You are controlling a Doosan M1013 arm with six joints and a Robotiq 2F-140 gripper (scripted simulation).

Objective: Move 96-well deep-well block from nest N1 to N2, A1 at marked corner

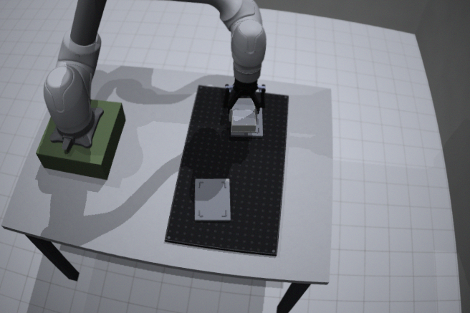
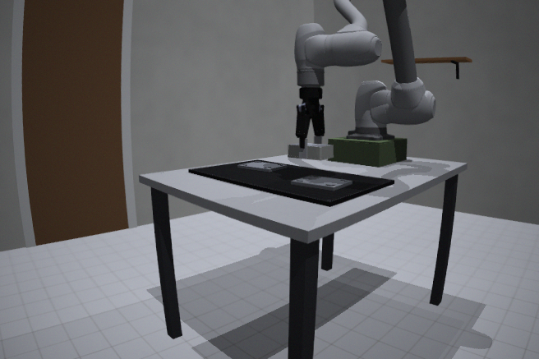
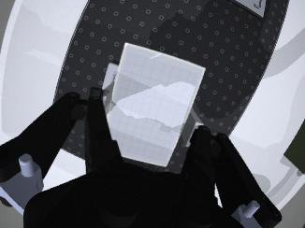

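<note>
The plate nest N2 is 31 cm to the right of my hand, 10 cm below it and 7 cm behind it. Also, from my hand: plate nest N1: 10 cm below, 6 cm to the left, 1 cm ahead; then 96-well deep-well block: 1 cm below.
</note>
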